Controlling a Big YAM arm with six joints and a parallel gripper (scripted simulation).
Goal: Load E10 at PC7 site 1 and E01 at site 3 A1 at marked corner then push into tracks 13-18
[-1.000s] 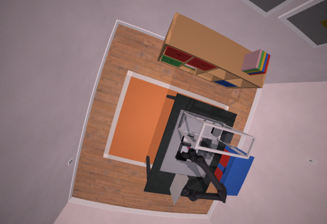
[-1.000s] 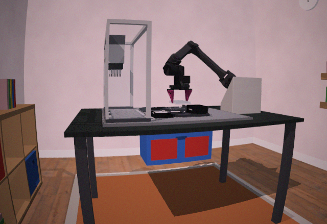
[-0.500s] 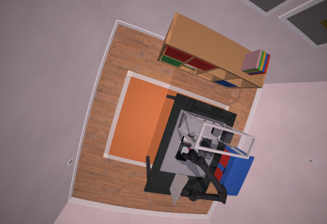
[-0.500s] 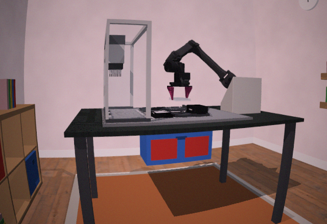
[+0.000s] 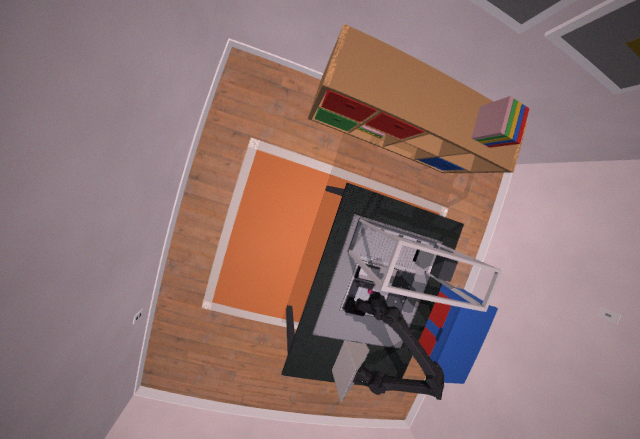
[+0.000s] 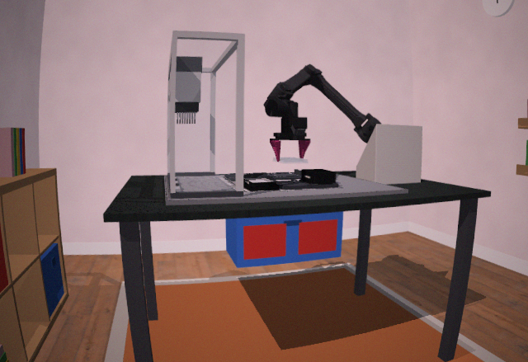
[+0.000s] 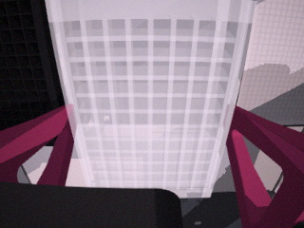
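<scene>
My gripper is now 1 cm short of the plate carrier PC7, 26 cm to the left of it and 8 cm above it. Also, from my hand: 384-well plate E10: 11 cm ahead, 8 cm below; dark nest: 11 cm ahead, 9 cm below; white 96-well plate E01: 1 cm below.
</scene>
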